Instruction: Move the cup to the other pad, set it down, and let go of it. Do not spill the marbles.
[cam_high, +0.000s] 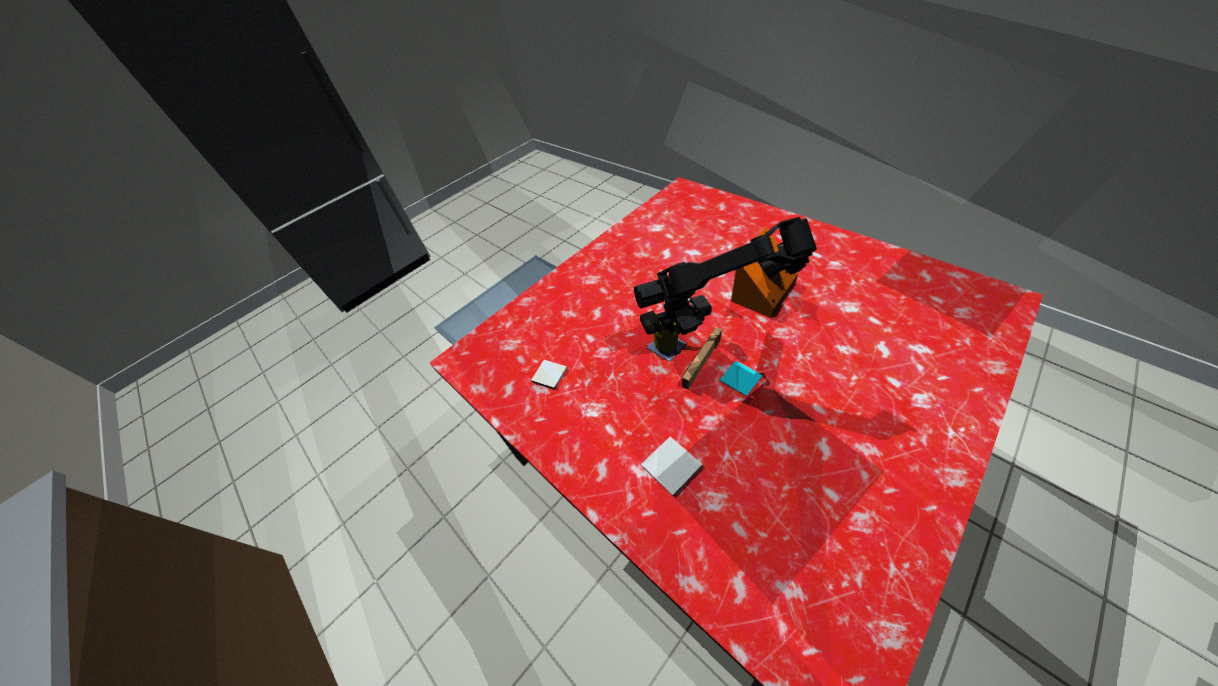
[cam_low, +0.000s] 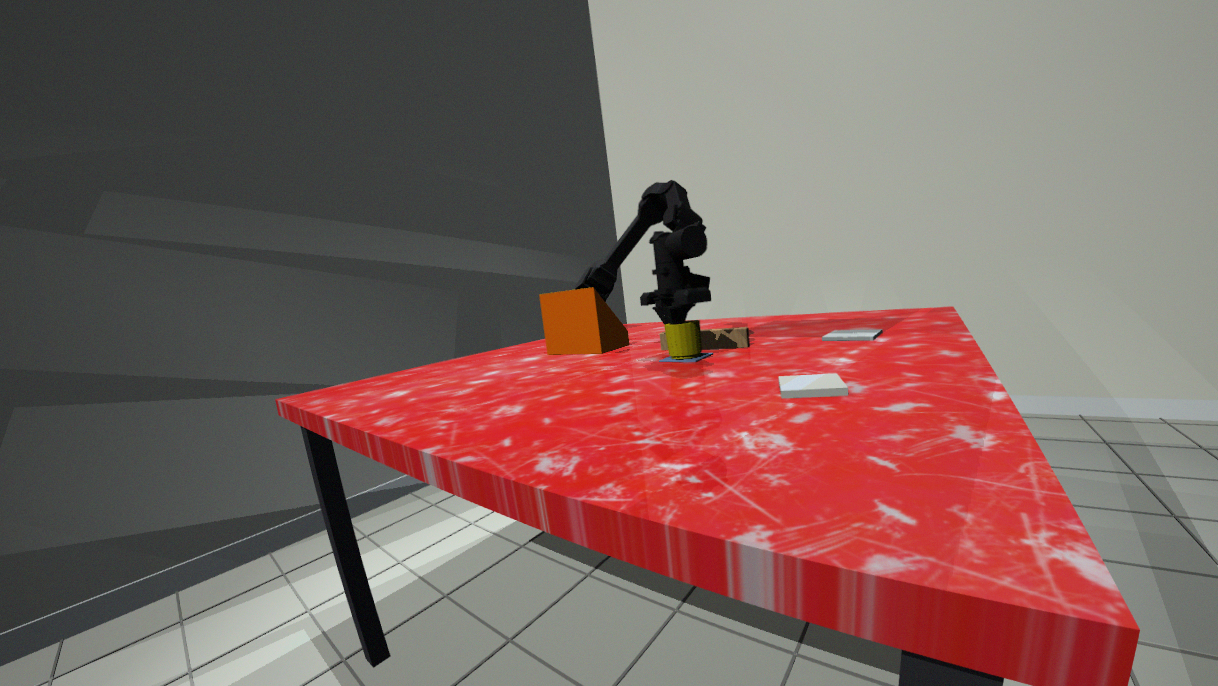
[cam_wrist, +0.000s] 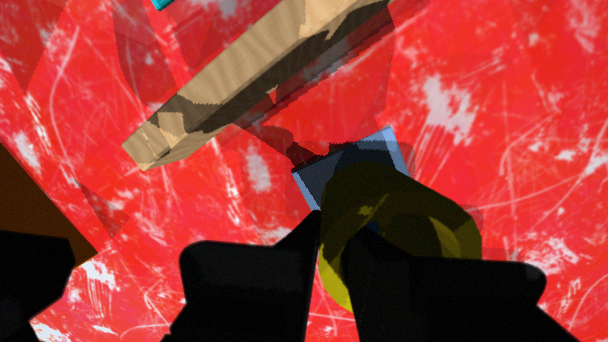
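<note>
The blue pad is 20 mm ahead of my gripper tip, 10 mm to the right of it and 50 mm below it. From my gripper tip the other things lie so: wooden bar 10 mm ahead, 100 mm to the left, 30 mm below; then cyan pad 210 mm to the left, 50 mm below; then yellow cup 20 mm ahead, 20 mm to the right.
</note>
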